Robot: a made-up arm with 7 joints.
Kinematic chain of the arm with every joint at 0, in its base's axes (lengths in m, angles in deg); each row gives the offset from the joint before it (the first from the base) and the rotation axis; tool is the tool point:
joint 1: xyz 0 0 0.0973 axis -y
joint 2: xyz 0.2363 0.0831 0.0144 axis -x
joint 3: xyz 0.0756 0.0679 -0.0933 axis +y
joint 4: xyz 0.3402 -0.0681 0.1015 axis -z
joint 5: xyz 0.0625 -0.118 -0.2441 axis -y
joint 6: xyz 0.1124 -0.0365 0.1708 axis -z
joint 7: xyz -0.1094 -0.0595 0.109 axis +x
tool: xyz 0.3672 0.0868 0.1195
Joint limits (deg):
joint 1: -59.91..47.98
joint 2: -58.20..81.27
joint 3: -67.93..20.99
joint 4: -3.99..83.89
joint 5: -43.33..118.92
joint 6: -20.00..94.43
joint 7: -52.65..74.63
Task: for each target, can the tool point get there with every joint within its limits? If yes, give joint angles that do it. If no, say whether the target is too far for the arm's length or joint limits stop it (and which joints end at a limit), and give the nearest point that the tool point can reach.
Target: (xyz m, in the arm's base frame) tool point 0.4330 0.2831 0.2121
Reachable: yes | joints -9.37 70.78 9.48 27.99 73.27 -11.34 61.26
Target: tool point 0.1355 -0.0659 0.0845
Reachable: yes | joints 29.85 17.30 -46.49 26.10 100.78 10.12 63.68
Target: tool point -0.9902 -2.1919 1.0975
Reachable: no: too far | nearest point -0.0107 -0.6165 0.7459 | short by 1.888 m
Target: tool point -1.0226 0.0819 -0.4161
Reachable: no: joint limits stop it (at a limit: joint 1, joint 3, joint 4, joint 5, joint 6) | nearest point -0.4059 0.0824 -0.4563 | short by 0.618 m
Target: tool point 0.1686 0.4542 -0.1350
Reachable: yes | joints -49.79 8.74 -28.52 73.83 104.29 -2.92 32.63
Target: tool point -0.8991 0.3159 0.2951
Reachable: no: joint limits stop it (at a limit: joint 1, joint 3) | nearest point -0.3263 0.2298 0.4967 | short by 0.613 m
